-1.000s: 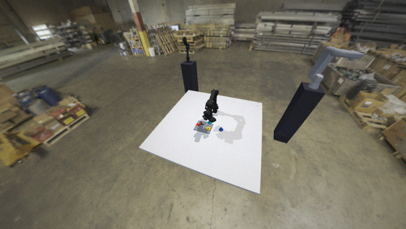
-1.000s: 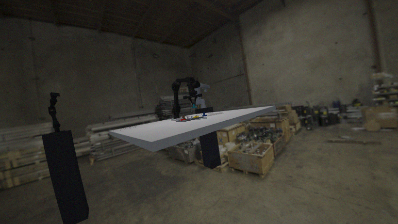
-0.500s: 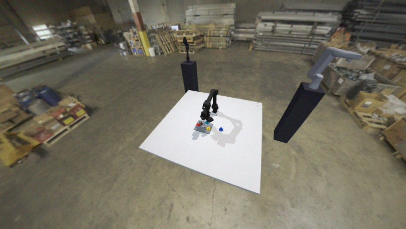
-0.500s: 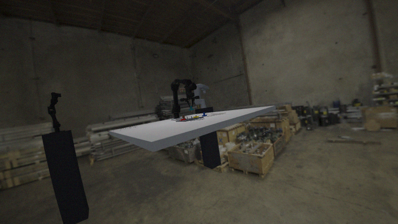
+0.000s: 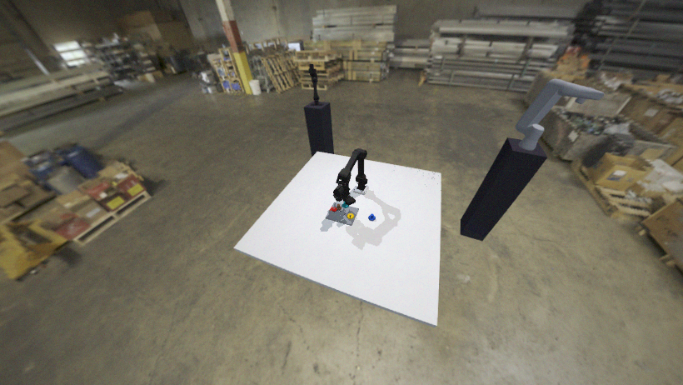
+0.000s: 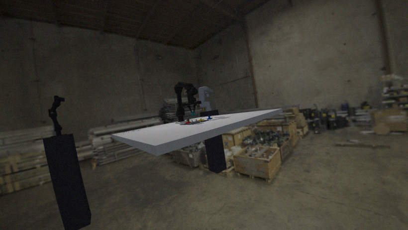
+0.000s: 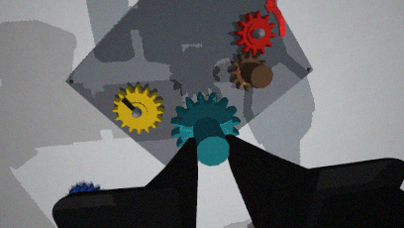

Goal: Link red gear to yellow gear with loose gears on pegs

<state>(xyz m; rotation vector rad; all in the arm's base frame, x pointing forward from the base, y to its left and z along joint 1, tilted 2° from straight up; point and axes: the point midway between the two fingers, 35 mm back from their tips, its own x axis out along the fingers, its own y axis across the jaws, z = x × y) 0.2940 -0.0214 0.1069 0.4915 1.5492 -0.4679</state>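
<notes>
Right now the brown gear is 7 cm below my gripper tip and 6 cm to the right of it. Also, from my gripper tip: teal gear (1 cm below); yellow gear (8 cm below, 5 cm to the left, 4 cm ahead); red gear (9 cm to the right, 8 cm below, 2 cm ahead).
</notes>
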